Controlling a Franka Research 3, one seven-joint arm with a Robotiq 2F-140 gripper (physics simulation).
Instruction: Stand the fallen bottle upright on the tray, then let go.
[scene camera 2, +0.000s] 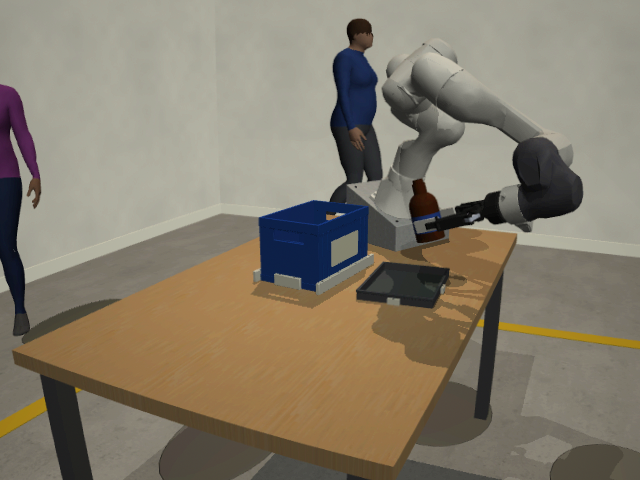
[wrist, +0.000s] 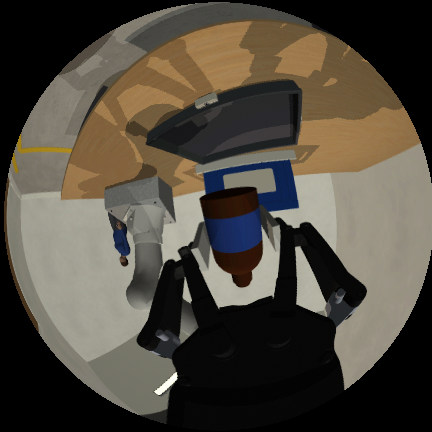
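Note:
The brown bottle (scene camera 2: 424, 203) (wrist: 235, 261) with a blue label is held in the air, neck up and leaning slightly, its neck toward the left in the scene view. My gripper (scene camera 2: 433, 222) (wrist: 232, 222) is shut on the bottle around its label, with one finger pad on each side, and reaches in from the right, nearly level. The black tray (scene camera 2: 405, 281) (wrist: 255, 122) lies flat on the table, nearer the scene camera and lower than the bottle. The bottle's base is clear of the tray.
A blue crate (scene camera 2: 289, 253) (wrist: 288, 186) stands left of the tray, with pale strips around its foot. The grey robot base (scene camera 2: 379, 227) (wrist: 131, 196) is behind the bottle. The wooden table (scene camera 2: 232, 346) (wrist: 220, 50) carries tray and crate. A person in blue (scene camera 2: 355, 87) stands behind.

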